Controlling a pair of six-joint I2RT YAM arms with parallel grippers.
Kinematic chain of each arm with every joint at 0, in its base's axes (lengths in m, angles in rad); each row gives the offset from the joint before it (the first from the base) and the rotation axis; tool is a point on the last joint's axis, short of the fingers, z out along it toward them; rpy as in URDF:
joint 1: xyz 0 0 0.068 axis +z
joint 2: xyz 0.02 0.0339 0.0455 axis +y
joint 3: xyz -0.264 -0.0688 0 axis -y
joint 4: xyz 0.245 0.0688 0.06 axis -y
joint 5: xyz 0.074 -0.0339 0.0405 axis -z
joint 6: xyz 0.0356 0 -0.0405 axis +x
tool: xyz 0 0 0 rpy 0 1.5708 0
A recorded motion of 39 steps. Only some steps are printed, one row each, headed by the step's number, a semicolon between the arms.
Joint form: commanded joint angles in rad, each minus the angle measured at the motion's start. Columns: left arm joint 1, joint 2, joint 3, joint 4, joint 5, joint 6; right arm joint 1, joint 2, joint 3, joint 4, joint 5, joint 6.
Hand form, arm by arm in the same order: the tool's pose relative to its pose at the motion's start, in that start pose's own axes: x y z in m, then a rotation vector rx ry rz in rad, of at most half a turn. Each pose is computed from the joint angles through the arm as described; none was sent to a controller.
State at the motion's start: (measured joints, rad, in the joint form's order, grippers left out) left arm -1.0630 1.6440 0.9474 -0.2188 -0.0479 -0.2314; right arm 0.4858 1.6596 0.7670 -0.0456 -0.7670 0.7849
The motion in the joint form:
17: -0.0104 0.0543 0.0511 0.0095 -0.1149 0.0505; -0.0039 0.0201 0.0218 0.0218 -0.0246 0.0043
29: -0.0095 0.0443 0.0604 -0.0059 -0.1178 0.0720; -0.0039 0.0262 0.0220 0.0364 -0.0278 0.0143
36: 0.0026 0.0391 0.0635 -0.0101 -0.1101 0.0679; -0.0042 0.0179 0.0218 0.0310 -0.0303 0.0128
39: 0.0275 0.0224 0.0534 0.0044 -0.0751 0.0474; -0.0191 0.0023 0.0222 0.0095 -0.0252 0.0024
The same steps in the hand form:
17: -0.0101 -0.0024 0.0098 -0.1048 -0.0292 0.0580; -0.0065 0.0031 0.0016 -0.0291 0.0024 -0.0100
29: -0.0131 -0.0025 0.0058 -0.1077 -0.0325 0.0783; -0.0076 0.0029 0.0027 -0.0357 0.0005 -0.0062
36: -0.0153 0.0011 0.0040 -0.1068 -0.0357 0.0643; -0.0070 0.0043 0.0011 -0.0388 0.0007 -0.0094
39: -0.0174 0.0084 0.0005 -0.0834 -0.0517 0.0229; -0.0080 0.0041 -0.0047 -0.0320 -0.0127 -0.0074

